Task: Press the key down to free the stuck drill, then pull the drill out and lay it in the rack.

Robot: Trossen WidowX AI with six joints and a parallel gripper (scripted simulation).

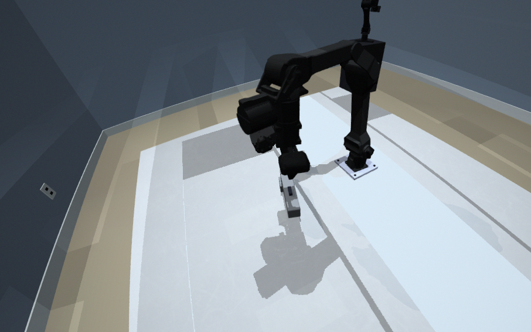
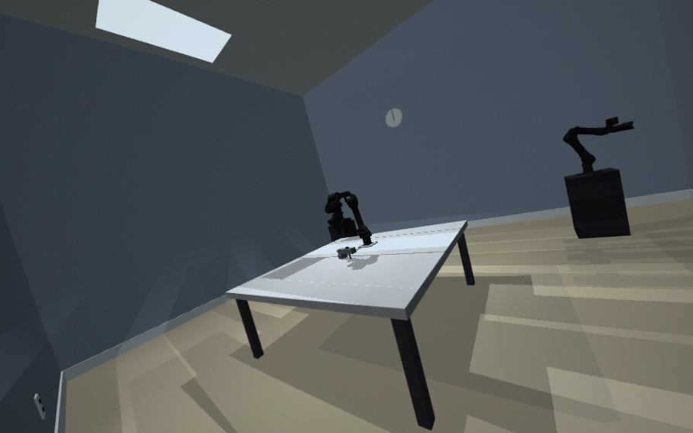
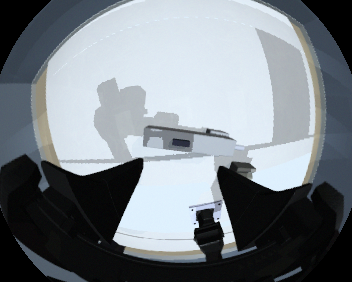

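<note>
Now: the drill 2 cm behind my gripper tip, 8 cm to the right of it and 12 cm below it. Round my gripper tip: grey rack (12 cm behind, 17 cm to the right, 15 cm below); dark piece (12 cm below).
</note>
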